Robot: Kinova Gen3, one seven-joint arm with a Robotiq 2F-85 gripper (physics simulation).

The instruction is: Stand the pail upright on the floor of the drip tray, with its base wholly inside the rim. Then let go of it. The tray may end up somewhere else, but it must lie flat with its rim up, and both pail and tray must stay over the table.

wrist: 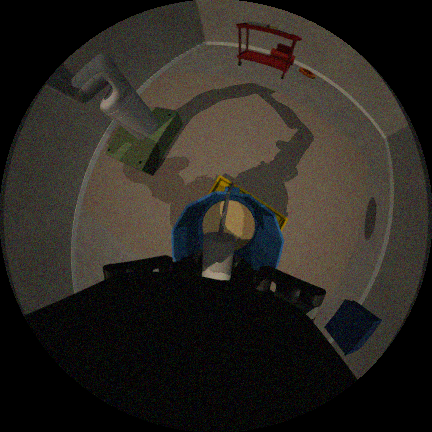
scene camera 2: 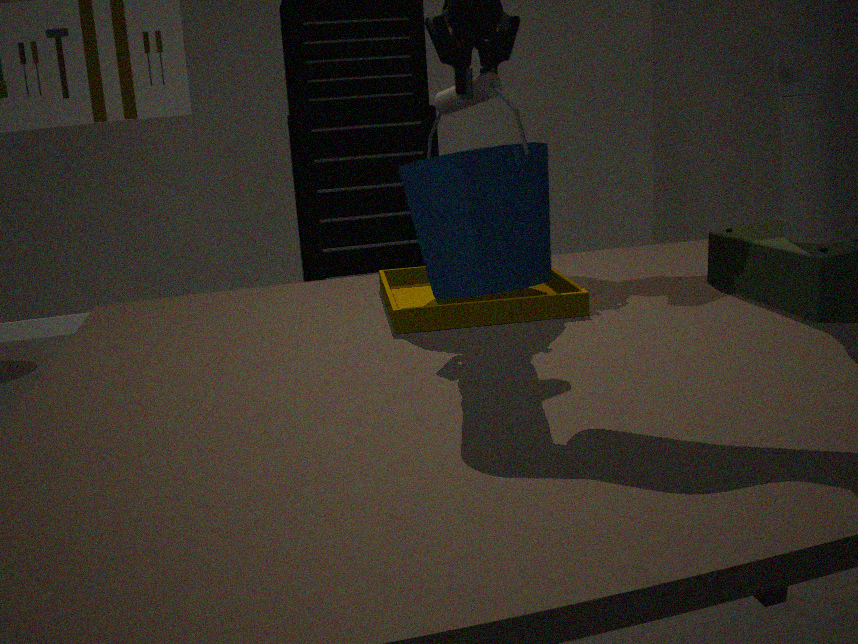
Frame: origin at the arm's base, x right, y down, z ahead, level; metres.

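Where they show: gripper, between the fingertips: [wrist: 217, 260] [scene camera 2: 477, 98]; arm's base, origin of its link: [wrist: 145, 127] [scene camera 2: 823, 235].
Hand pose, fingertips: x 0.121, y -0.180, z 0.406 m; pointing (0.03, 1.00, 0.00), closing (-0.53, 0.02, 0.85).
Observation:
Each offset is from my fingertips to the top centre of the thing. "*": to the spot under its first point. Level surfaces: height alone.
The blue pail {* dz +0.007, dx -0.096, dy +0.143 m} [scene camera 2: 485, 221] [wrist: 270, 241] hangs by its wire handle, leaning slightly in scene camera 2, its lower left corner lower than the right. Its base is within the outline of the yellow drip tray {dz +0.018, dx -0.018, dy +0.230 m} [scene camera 2: 485, 312] [wrist: 284, 221], below the back rim and behind the front wall; whether it touches the tray floor is hidden. The tray lies flat on the table, rim up. My gripper [scene camera 2: 476, 83] [wrist: 217, 260] is shut on the pail's pale handle grip {dz +0.012, dx +0.018, dy -0.032 m} [scene camera 2: 451, 101] [wrist: 217, 270], above the pail. In the wrist view the pail hides much of the tray.
A green robot base block [scene camera 2: 769, 270] [wrist: 145, 145] stands on the table {dy +0.258 m} [scene camera 2: 277, 415] to the right in scene camera 2. A black louvred panel [scene camera 2: 360, 138] stands behind the table. In the wrist view a red cart [wrist: 265, 61] and a dark blue box [wrist: 350, 325] stand farther off.

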